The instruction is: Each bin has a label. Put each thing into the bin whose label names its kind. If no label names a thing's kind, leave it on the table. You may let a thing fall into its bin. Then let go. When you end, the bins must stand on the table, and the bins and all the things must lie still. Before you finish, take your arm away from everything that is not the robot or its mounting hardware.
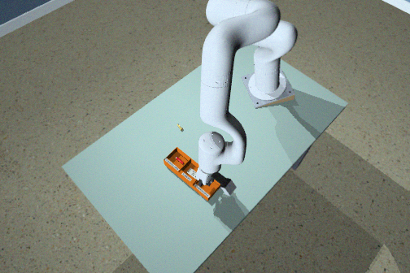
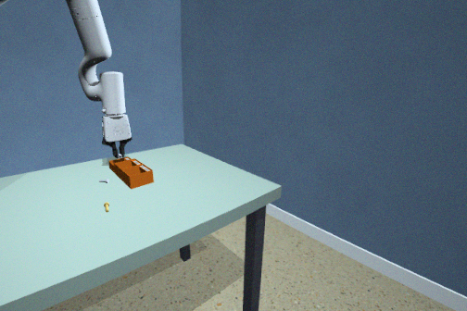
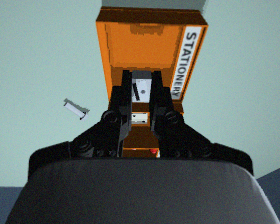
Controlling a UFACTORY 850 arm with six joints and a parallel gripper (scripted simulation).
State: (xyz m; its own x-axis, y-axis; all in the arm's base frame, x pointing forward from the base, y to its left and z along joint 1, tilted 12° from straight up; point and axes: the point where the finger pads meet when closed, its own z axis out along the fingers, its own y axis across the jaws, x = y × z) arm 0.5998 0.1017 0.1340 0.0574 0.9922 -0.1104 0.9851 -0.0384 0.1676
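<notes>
Right now my hand is 9 cm to the left of the orange bin row and 5 cm above it. The rest, counted from my hand: grey bolt: 9 cm to the right, 9 cm behind, 7 cm below; then grey piece: 1 cm below; then white domino: 8 cm to the right, 6 cm below.
</notes>
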